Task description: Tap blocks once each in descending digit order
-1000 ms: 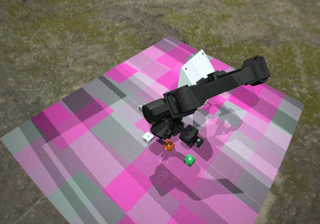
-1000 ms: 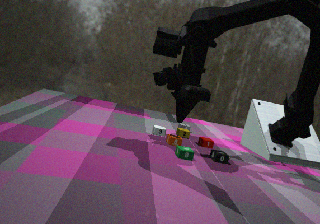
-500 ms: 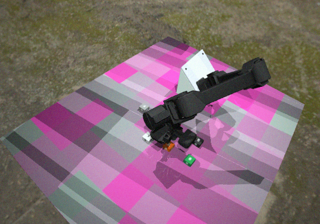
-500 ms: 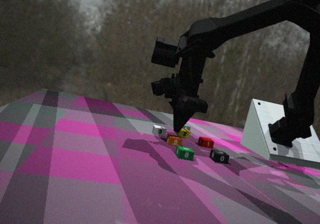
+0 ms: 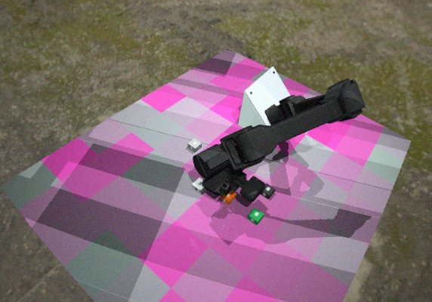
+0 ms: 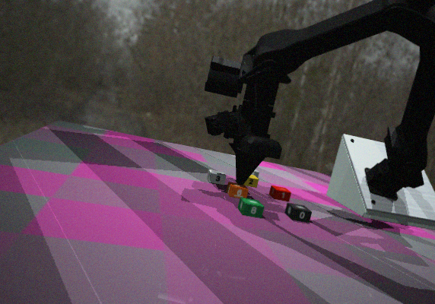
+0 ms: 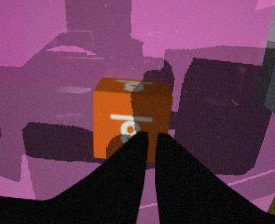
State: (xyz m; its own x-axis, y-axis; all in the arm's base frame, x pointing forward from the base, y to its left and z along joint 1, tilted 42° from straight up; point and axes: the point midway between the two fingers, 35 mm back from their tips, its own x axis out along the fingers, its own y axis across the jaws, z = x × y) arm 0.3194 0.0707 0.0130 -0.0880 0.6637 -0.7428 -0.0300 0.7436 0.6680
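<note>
Now: gripper tip 10 mm to the right of the orange block and 10 mm above it. Also, from my gripper tip: red block 100 mm behind, 40 mm to the right, 10 mm below; then green block 110 mm to the left, 10 mm below; then yellow block 50 mm behind, 100 mm to the right, 10 mm below.
</note>
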